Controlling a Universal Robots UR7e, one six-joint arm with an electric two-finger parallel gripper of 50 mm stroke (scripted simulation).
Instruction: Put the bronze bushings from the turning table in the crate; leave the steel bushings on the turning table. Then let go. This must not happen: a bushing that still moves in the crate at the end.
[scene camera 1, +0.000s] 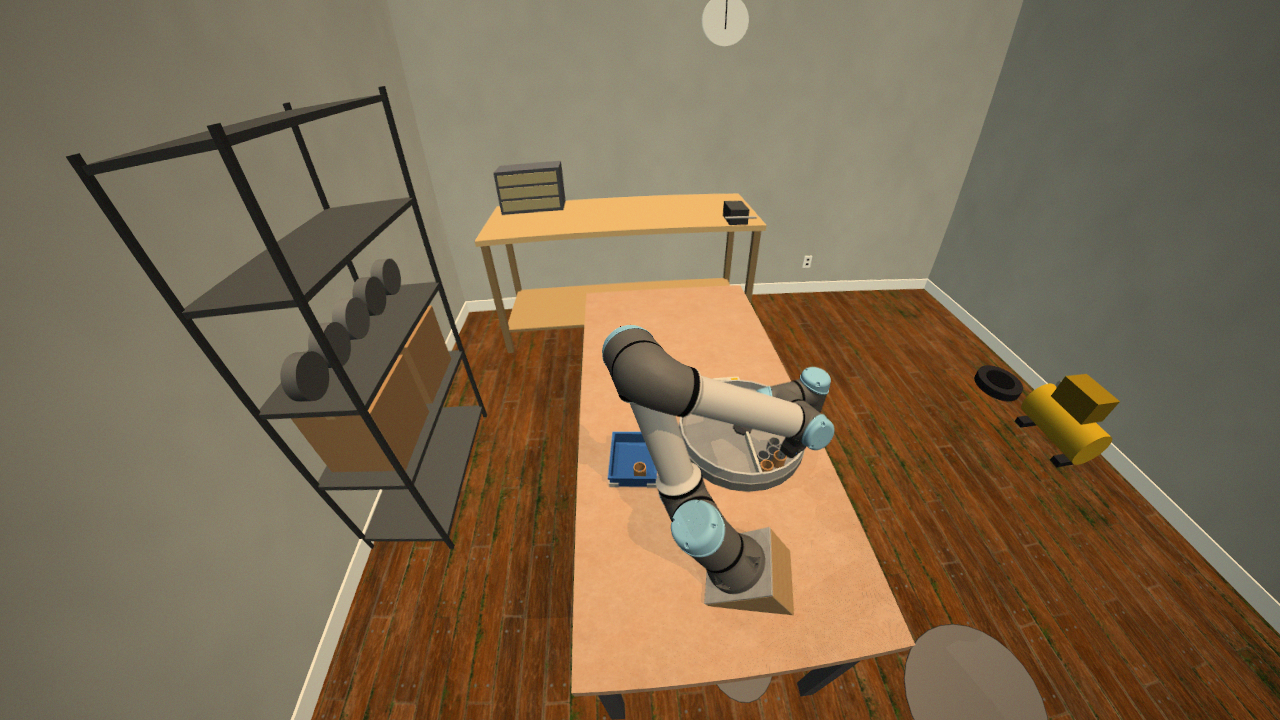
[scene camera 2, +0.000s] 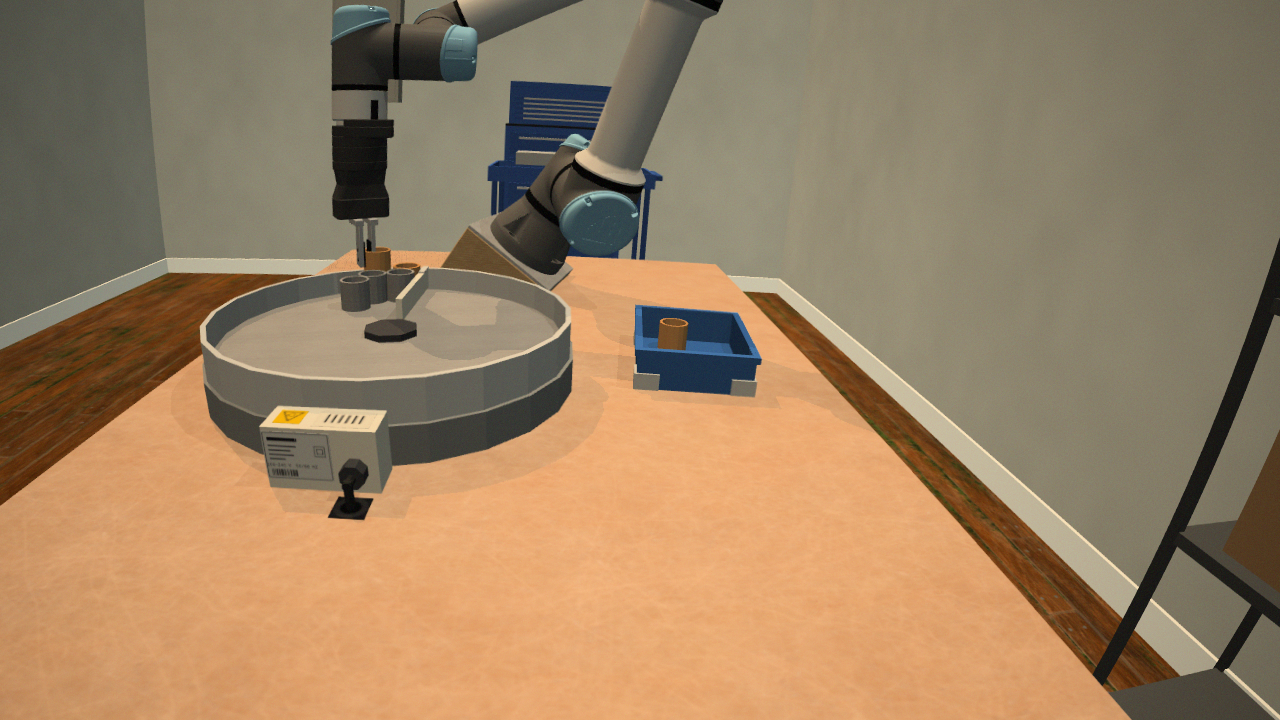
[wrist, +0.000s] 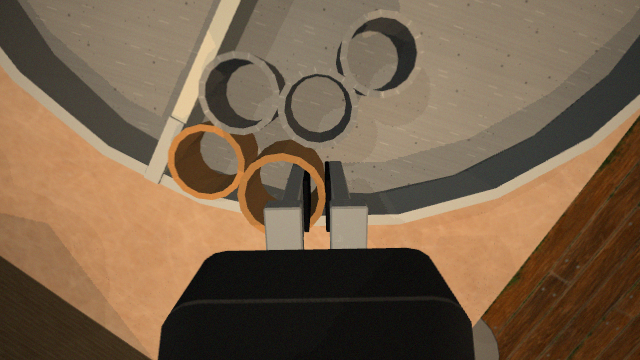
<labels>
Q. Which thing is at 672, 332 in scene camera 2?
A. A bronze bushing.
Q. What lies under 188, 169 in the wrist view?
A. A bronze bushing.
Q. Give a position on a blue crate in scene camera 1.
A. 627, 448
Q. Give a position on a turning table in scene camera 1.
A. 724, 444
</labels>
